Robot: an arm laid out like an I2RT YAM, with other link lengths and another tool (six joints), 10 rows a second.
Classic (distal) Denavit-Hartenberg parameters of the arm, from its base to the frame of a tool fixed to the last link. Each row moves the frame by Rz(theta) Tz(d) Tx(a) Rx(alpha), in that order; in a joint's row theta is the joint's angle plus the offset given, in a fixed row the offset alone. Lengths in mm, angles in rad.
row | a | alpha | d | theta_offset
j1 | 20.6 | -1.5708 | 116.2 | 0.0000
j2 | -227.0 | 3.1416 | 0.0 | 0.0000
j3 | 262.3 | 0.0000 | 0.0 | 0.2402
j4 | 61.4 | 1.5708 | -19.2 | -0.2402
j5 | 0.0 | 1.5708 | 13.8 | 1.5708
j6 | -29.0 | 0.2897 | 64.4 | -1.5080
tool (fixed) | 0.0 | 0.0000 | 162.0 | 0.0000
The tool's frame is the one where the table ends.
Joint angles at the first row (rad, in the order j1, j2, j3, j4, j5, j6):
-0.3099 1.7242 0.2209 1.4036 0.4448 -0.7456
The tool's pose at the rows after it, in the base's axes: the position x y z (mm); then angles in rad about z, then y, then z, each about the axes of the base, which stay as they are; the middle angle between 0 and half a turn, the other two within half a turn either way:
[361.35 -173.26 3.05 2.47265 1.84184 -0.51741]
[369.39 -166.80 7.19 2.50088 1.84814 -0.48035]
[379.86 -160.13 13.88 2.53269 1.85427 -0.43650]
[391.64 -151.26 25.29 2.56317 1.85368 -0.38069]
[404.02 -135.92 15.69 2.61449 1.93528 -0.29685]
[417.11 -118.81 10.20 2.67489 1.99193 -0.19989]
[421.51 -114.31 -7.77 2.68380 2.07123 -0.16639]
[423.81 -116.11 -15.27 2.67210 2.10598 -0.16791]
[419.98 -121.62 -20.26 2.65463 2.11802 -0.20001]
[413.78 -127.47 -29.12 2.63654 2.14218 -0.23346]
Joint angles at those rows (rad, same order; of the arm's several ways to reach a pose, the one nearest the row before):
-0.3023 1.7012 0.2239 1.3822 0.4403 -0.7317
-0.2991 1.6507 0.2362 1.3072 0.4113 -0.7042
-0.2991 1.5924 0.2592 1.2136 0.3730 -0.6750
-0.2991 1.5220 0.2852 1.1125 0.3225 -0.6505
-0.2991 1.4927 0.3511 0.9260 0.2472 -0.6091
-0.2991 1.4956 0.4201 0.7936 0.1627 -0.5753
-0.2991 1.5536 0.4846 0.7091 0.1351 -0.5859
-0.2991 1.5875 0.5199 0.6766 0.1365 -0.6013
-0.2991 1.5999 0.5170 0.6825 0.1641 -0.6074
-0.3022 1.6183 0.5139 0.6826 0.1901 -0.6151

